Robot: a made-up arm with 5 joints.
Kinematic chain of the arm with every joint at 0, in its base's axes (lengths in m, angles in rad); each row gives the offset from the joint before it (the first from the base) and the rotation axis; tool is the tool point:
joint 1: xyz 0 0 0.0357 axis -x
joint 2: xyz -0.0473 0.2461 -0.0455 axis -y
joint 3: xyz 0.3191 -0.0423 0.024 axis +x
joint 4: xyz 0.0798 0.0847 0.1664 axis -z
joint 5: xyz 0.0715 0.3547 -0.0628 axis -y
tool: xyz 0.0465 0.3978 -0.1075
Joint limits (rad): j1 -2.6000..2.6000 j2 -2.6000..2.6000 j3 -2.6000..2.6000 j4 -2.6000..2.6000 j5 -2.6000..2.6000
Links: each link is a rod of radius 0.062 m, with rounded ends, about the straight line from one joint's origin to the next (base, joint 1, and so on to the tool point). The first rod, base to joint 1, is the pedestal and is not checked.
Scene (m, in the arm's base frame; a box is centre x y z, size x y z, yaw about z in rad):
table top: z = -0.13
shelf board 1: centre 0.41 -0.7 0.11 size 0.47 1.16 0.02 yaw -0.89
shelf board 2: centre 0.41 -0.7 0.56 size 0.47 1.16 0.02 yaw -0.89
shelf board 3: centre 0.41 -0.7 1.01 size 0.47 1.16 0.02 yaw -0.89
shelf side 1: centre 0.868 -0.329 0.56 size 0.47 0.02 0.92 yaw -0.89
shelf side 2: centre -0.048 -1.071 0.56 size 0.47 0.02 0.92 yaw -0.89
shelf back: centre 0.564 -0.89 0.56 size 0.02 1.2 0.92 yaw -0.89
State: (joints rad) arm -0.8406 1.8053 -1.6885 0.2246 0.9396
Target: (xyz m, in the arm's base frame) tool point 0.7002 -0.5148 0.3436
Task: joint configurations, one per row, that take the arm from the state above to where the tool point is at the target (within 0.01 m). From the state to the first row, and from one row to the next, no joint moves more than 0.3 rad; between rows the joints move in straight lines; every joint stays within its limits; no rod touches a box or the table.
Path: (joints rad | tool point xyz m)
1: -0.6929 2.0100 -1.7306 0.0160 0.9063 | 0.4337 -0.4249 0.7730
2: -0.5451 2.2147 -1.7728 -0.1927 0.8730 | 0.3561 -0.3298 0.7730
3: -0.3974 2.4194 -1.8149 -0.4013 0.8398 | 0.2870 -0.2309 0.7489
4: -0.3866 2.4796 -1.8769 -0.6218 0.7819 | 0.3343 -0.2150 0.6158
5: -0.3758 2.5398 -1.9388 -0.8424 0.7240 | 0.3661 -0.1794 0.4786
6: -0.3650 2.6000 -2.0008 -1.0629 0.6662 | 0.3821 -0.1221 0.3436
7: -0.5264 2.3571 -1.9807 -0.7913 0.7249 | 0.4385 -0.2495 0.3822
8: -0.6878 2.1142 -1.9607 -0.5197 0.7836 | 0.5129 -0.3632 0.3911
9: -0.8493 1.8713 -1.9406 -0.2481 0.8423 | 0.6021 -0.4538 0.3757
10: -1.0107 1.6284 -1.9205 0.0235 0.9010 | 0.7002 -0.5148 0.3437

